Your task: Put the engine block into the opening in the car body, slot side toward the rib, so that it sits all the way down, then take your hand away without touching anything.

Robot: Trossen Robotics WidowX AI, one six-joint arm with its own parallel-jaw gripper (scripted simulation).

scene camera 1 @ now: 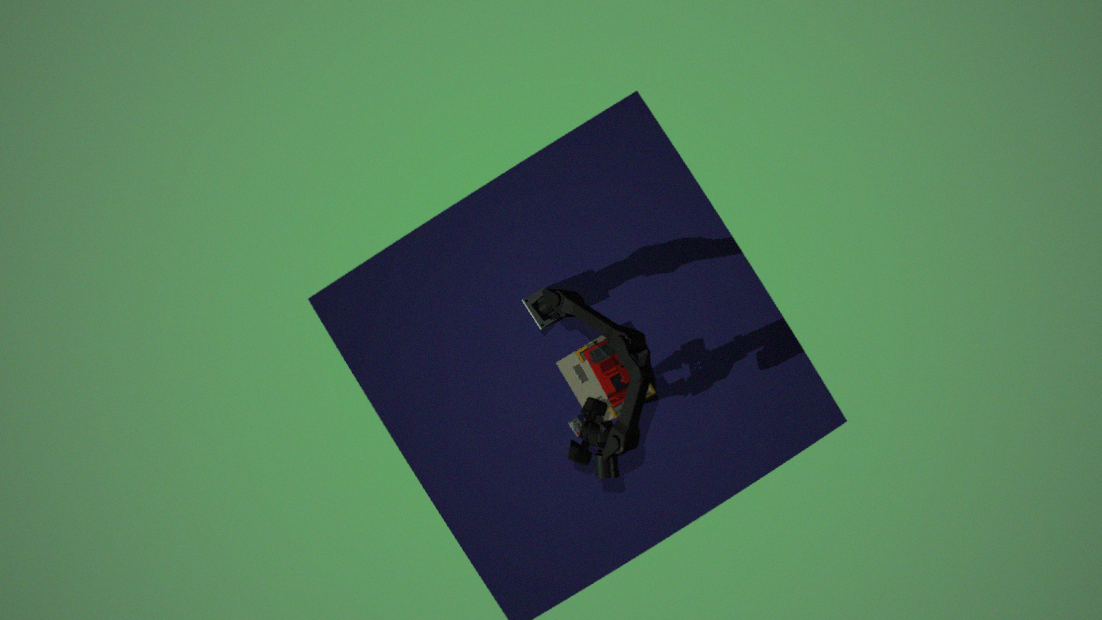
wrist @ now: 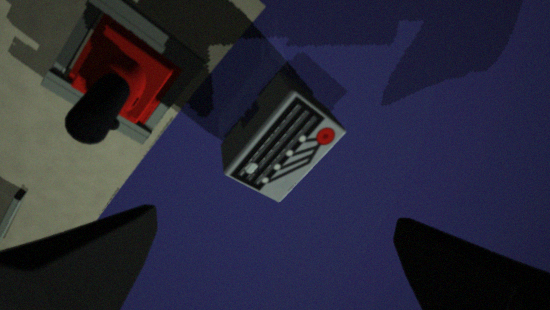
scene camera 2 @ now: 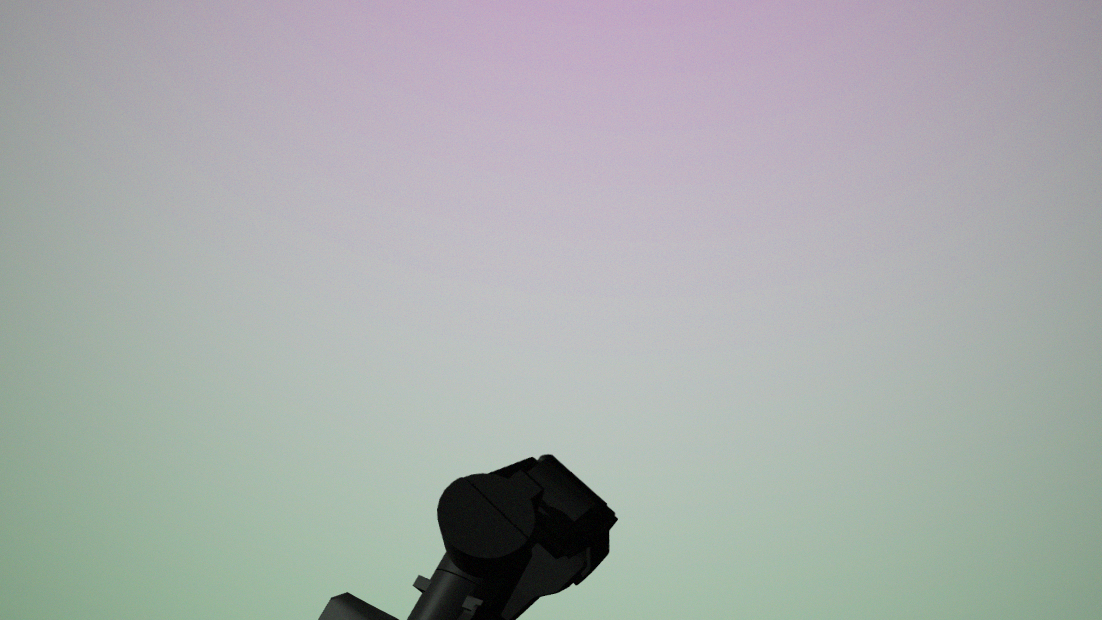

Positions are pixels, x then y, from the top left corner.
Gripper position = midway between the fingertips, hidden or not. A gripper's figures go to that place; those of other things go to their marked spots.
Labels:
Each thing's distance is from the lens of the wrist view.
my gripper (wrist: 278, 224): 11 cm
grey engine block (wrist: 291, 132): 13 cm
grey fixture (wrist: 60, 183): 19 cm
The marked spots on the grey fixture and the grey engine block are 12 cm apart.

